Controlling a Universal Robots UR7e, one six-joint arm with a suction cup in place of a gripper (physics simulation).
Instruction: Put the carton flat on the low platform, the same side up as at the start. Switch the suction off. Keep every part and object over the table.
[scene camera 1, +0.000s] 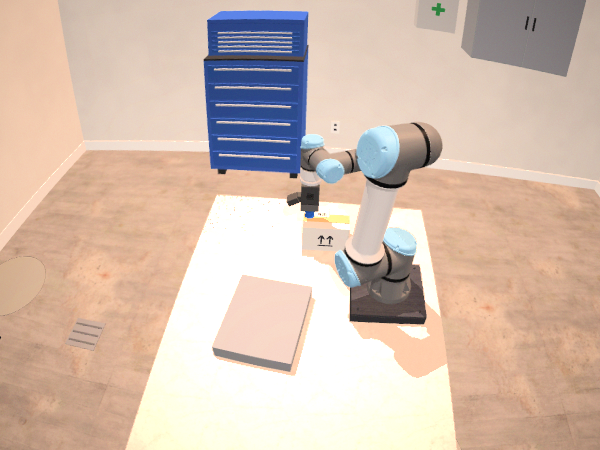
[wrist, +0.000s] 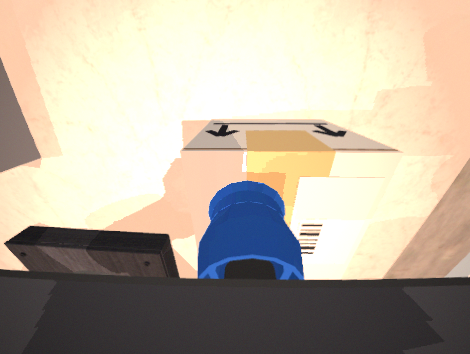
Note:
In view: my suction cup (wrist: 247, 219), a carton (scene camera 1: 328, 230) and a low platform (scene camera 1: 263, 324).
The carton also shows in the wrist view (wrist: 331, 180).

